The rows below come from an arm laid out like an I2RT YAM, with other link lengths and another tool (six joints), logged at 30 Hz.
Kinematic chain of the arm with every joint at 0, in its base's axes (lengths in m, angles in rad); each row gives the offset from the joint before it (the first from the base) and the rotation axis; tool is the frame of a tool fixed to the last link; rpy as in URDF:
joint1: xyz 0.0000 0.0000 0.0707 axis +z
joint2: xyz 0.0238 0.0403 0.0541 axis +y
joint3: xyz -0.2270 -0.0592 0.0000 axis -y
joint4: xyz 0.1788 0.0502 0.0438 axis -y
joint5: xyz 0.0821 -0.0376 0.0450 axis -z
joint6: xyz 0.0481 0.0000 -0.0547 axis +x
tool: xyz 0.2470 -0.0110 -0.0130 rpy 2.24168 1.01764 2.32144
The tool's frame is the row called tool.
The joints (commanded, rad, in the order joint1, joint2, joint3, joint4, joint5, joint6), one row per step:
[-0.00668, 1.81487, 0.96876, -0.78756, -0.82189, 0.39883]
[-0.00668, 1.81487, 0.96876, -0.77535, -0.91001, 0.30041]
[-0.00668, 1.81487, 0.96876, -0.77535, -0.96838, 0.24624]
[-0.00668, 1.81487, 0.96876, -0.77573, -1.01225, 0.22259]
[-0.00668, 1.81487, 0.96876, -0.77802, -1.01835, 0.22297]
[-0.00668, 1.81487, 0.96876, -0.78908, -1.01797, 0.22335]
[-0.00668, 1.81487, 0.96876, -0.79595, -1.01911, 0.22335]
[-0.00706, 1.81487, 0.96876, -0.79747, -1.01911, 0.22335]
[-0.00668, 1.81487, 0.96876, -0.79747, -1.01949, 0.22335]
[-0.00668, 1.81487, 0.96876, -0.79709, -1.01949, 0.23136]
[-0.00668, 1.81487, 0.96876, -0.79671, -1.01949, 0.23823]
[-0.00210, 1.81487, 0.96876, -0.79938, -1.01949, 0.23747]
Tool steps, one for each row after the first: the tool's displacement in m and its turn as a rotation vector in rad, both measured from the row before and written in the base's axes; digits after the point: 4 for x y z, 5 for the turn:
[0.0051, 0.0162, 0.0177, 0.09095, -0.08780, 0.05869]
[0.0011, 0.0100, 0.0129, 0.05961, -0.04413, 0.02899]
[0.0007, 0.0072, 0.0103, 0.04434, -0.01969, 0.01072]
[-0.0005, 0.0010, 0.0016, 0.00610, 0.00257, -0.00052]
[-0.0027, 0.0000, 0.0003, -0.00032, 0.01139, -0.00018]
[-0.0016, 0.0002, 0.0006, 0.00118, 0.00686, -0.00008]
[-0.0003, -0.0001, 0.0001, 0.00001, 0.00152, -0.00038]
[-0.0001, 0.0001, 0.0001, 0.00038, 0.00000, 0.00035]
[0.0000, 0.0001, 0.0001, -0.00026, 0.00645, -0.00418]
[0.0000, 0.0001, 0.0001, -0.00022, 0.00547, -0.00359]
[-0.0017, 0.0009, 0.0001, 0.00004, 0.00202, 0.00498]

